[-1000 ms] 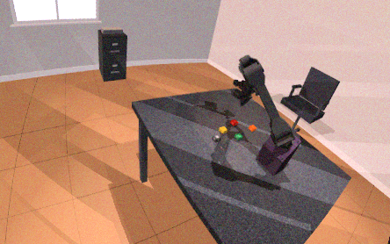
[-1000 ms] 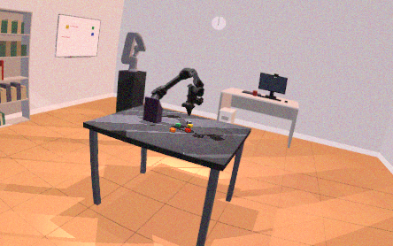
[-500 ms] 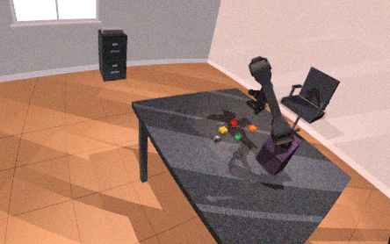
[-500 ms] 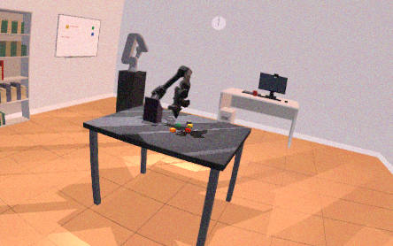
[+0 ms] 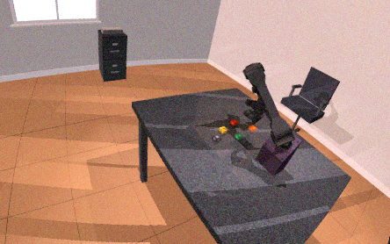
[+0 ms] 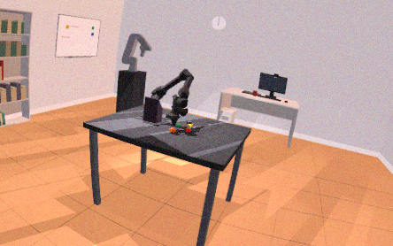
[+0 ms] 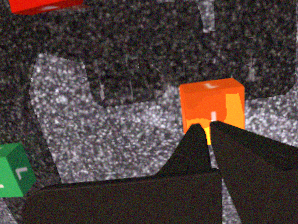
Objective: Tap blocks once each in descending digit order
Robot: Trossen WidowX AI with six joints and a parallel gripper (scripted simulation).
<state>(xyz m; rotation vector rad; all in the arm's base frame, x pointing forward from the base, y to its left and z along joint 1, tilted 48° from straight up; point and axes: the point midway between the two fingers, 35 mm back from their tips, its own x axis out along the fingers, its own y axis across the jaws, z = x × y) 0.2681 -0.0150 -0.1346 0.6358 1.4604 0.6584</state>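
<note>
The orange block lies 30 mm below my gripper tip and 10 mm to the right of it. Round my gripper tip: yellow block: 190 mm to the left, 50 mm ahead, 30 mm below; red block: 80 mm ahead, 70 mm to the left, 30 mm below; green block: 130 mm to the left, 30 mm below, 30 mm behind.
</note>
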